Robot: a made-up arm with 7 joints. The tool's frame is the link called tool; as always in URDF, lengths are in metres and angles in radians. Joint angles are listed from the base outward.
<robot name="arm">
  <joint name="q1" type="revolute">
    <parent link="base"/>
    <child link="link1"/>
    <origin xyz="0 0 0.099" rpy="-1.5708 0 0"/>
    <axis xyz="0 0 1"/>
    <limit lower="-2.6" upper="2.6"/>
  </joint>
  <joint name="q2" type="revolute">
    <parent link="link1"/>
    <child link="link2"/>
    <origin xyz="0.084 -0.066 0.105" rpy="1.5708 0 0"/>
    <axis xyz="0 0 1"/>
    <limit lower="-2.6" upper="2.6"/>
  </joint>
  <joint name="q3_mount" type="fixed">
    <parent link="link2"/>
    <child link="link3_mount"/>
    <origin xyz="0.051 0.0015 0.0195" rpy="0 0 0"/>
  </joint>
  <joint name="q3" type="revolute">
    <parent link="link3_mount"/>
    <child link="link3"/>
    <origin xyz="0.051 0.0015 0.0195" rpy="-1.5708 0 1.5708"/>
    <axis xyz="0 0 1"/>
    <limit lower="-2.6" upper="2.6"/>
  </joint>
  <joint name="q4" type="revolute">
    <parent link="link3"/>
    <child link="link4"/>
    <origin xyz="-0.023 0.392 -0.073" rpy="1.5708 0 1.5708"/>
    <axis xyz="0 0 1"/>
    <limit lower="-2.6" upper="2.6"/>
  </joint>
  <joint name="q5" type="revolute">
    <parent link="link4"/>
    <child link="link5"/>
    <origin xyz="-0.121 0.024 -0.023" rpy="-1.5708 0 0"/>
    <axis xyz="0 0 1"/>
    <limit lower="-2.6" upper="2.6"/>
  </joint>
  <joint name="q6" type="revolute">
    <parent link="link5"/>
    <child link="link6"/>
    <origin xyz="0.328 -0.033 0.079" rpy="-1.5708 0 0"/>
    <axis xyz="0 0 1"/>
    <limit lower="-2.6" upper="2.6"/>
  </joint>
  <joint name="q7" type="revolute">
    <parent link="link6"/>
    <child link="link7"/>
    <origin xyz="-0.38 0.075 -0.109" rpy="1.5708 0 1.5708"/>
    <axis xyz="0 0 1"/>
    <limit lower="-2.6" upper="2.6"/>
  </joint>
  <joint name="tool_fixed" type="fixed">
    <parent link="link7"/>
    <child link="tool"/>
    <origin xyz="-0.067 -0.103 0.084" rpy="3.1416 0 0"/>
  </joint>
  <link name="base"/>
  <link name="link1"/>
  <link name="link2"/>
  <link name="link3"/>
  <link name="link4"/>
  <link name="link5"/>
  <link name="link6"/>
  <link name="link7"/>
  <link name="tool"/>
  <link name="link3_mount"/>
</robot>
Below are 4 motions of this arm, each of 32 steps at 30 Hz.
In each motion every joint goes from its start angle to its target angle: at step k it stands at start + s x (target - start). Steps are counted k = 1, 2, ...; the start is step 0. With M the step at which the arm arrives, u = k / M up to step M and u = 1 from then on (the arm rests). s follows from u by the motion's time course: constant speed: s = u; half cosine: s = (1 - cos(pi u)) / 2; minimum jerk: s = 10 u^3 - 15 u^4 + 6 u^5.
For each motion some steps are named. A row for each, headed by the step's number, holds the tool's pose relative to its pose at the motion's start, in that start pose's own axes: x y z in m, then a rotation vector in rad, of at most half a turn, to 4 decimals.
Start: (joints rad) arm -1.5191 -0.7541 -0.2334 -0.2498 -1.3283 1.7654 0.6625
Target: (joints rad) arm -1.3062 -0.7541 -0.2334 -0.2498 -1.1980 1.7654 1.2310
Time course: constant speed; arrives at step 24
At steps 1, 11, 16, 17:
1: 0.0030 -0.0012 0.0006 -0.0039 -0.0011 -0.0110
11: 0.0357 -0.0122 0.0072 -0.0420 -0.0153 -0.1216
16: 0.0535 -0.0172 0.0112 -0.0605 -0.0248 -0.1769
17: 0.0571 -0.0181 0.0120 -0.0641 -0.0268 -0.1879

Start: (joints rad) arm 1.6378 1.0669 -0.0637 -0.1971 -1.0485 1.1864 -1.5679
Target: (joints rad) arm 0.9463 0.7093 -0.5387 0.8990 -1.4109 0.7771 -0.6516
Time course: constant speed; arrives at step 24
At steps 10, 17, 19, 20, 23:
10: 0.2055 -0.1339 -0.1076 0.1349 0.2544 -0.6138
17: 0.3207 -0.2615 -0.2078 0.1776 0.3899 -1.0724
19: 0.3478 -0.3018 -0.2369 0.1887 0.4233 -1.2041
20: 0.3603 -0.3224 -0.2514 0.1944 0.4395 -1.2699
23: 0.3937 -0.3849 -0.2942 0.2135 0.4873 -1.4656

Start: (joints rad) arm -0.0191 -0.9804 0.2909 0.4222 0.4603 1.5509 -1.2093
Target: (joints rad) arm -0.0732 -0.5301 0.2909 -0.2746 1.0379 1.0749 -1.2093
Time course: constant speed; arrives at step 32
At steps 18, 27, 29, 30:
18: -0.0915 0.0306 -0.1864 -0.3001 0.0352 0.3275
27: -0.0981 0.0186 -0.2833 -0.4751 0.1250 0.4117
29: -0.0962 0.0141 -0.3042 -0.5148 0.1499 0.4211
30: -0.0949 0.0116 -0.3145 -0.5347 0.1630 0.4244

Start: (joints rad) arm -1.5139 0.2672 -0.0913 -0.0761 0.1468 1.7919 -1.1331
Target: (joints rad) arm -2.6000 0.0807 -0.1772 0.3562 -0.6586 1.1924 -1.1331
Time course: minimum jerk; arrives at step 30
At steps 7, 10, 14, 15, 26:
7: 0.0261 -0.0048 -0.0443 -0.0110 0.0197 -0.0493
10: 0.0643 -0.0199 -0.1051 -0.0243 0.0371 -0.1250
14: 0.1362 -0.0724 -0.2055 -0.0389 0.0333 -0.2773
15: 0.1557 -0.0919 -0.2290 -0.0400 0.0235 -0.3205
26: 0.2877 -0.2923 -0.3300 0.0044 -0.1826 -0.6376

